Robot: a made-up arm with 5 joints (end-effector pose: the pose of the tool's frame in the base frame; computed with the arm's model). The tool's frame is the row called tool.
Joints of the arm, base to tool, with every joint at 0 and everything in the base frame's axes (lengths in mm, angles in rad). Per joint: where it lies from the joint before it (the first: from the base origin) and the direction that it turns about. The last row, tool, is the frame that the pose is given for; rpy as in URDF.
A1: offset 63 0 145 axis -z
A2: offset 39 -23 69 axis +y
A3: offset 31 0 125 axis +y
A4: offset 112 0 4 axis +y
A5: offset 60 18 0 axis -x
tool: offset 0 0 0 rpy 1.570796 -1.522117 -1.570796
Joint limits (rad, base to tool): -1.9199..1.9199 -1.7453..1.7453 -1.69..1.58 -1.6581..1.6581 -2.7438..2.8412
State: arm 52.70 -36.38 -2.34 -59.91 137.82
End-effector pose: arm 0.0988 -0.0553 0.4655 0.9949 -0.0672 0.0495 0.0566
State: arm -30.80 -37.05 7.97 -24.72 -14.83
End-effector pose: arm 0.1685 0.0570 0.4388 0.3898 -0.8669 0.0357 0.3086
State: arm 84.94 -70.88 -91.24 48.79 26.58
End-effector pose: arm 0.0403 0.1993 0.3699 0.7960 0.5706 -0.1028 0.1741
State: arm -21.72 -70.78 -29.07 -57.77 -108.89
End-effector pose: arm -0.0721 -0.0592 0.4169 -0.7631 0.3287 -0.3933 0.3936
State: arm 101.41 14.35 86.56 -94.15 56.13
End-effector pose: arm 0.0299 -0.1385 0.2096 -0.6481 -0.1452 -0.3045 0.6828
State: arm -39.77 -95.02 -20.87 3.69 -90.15
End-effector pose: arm -0.0594 -0.1084 0.3885 -0.8989 0.3936 -0.0862 0.1722
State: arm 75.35 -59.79 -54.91 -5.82 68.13
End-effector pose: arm 0.0242 0.1287 0.4555 0.9085 0.3245 -0.0230 0.2622
